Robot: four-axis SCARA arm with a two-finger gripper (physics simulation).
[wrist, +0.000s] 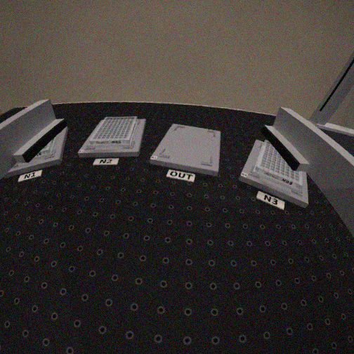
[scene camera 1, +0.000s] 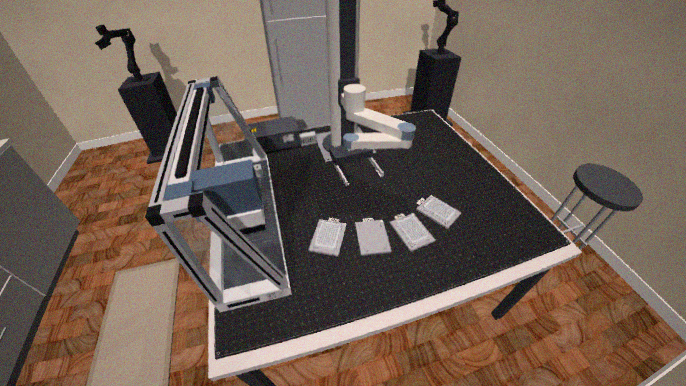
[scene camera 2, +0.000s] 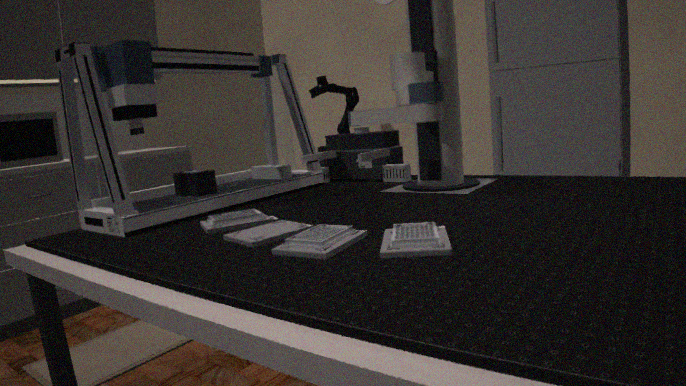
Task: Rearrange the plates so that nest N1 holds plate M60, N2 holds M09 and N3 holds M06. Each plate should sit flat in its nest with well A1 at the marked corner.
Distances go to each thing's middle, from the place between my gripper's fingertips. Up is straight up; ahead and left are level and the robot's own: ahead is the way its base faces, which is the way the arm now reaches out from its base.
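Labels:
Relative to the out nest (scene camera 2: pixel 272 232), my hand is 140 mm above, 200 mm short of it and 30 mm to the left of it. Counted from my hand: nest N3 (wrist: pixel 280 191), 140 mm below, 150 mm ahead, 210 mm to the right; nest N2 (scene camera 2: pixel 350 240), 140 mm below, 220 mm ahead, 130 mm to the left; nest N1 (scene camera 2: pixel 443 236), 140 mm below, 160 mm ahead, 300 mm to the left. Going by their middles, of the things named here the out nest is the nearest to my hand and the nest N1 is the farthest from it.

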